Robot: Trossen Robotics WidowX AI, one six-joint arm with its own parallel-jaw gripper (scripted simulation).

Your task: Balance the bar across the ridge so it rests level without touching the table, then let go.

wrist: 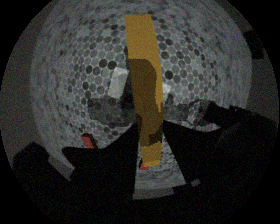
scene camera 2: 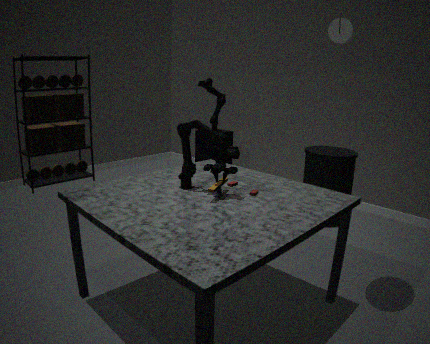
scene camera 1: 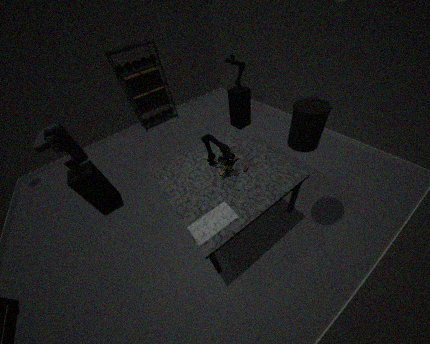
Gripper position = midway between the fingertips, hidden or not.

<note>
I see my gripper (wrist: 149, 124) and a yellow bar (wrist: 145, 71).
</note>
